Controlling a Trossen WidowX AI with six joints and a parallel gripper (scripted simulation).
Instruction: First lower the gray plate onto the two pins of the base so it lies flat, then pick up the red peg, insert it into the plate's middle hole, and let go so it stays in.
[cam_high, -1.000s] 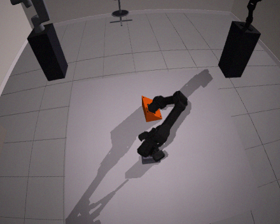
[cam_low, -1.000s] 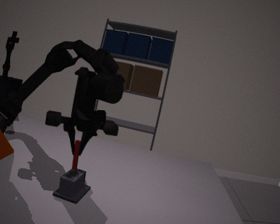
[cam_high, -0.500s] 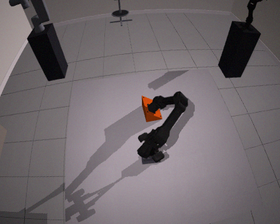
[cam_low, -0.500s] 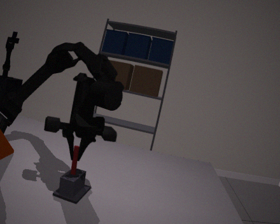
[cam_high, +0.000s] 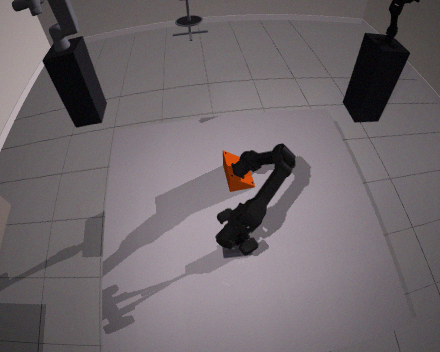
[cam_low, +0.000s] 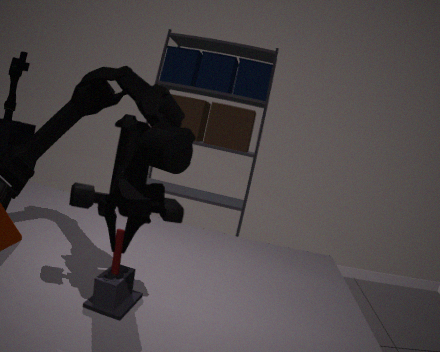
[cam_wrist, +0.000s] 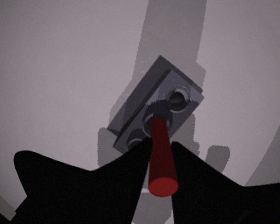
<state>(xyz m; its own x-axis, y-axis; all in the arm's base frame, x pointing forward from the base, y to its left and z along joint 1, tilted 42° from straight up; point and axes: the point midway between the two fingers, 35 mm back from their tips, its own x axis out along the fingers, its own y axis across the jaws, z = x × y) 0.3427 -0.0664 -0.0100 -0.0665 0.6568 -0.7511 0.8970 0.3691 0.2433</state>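
The red peg lies right at my gripper tip. Round my gripper tip: dark gray base: 90 mm below; gray plate: 50 mm below.
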